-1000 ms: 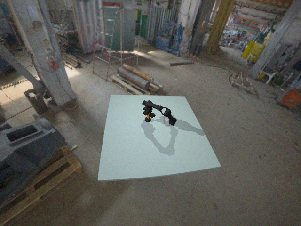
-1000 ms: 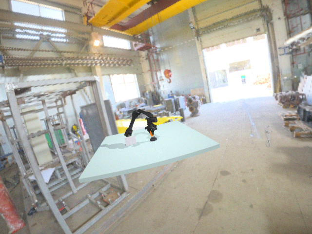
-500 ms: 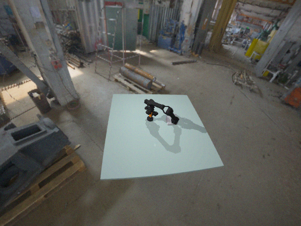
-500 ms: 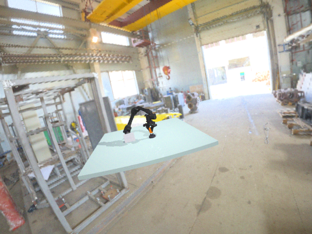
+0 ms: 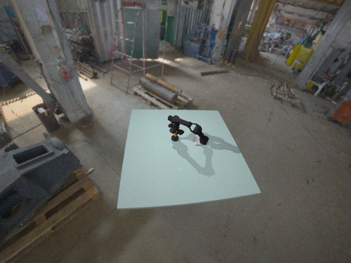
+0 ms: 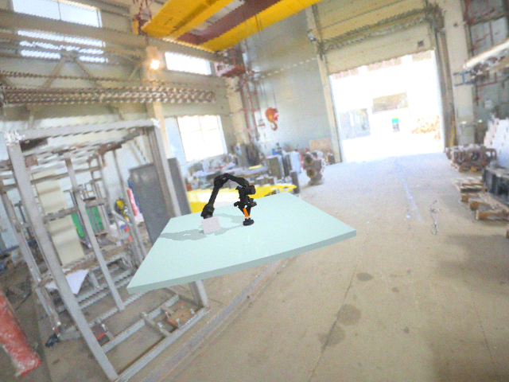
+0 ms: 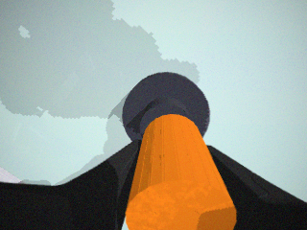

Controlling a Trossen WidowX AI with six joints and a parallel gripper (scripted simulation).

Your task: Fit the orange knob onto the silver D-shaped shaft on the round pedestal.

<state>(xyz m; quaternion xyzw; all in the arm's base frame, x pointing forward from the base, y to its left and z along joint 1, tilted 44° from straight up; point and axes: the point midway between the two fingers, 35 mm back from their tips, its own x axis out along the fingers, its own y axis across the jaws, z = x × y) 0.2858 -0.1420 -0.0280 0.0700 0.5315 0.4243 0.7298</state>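
The dark round pedestal is 4 cm below my gripper tip. The rest, counted from my gripper tip: orange knob (3 cm above).
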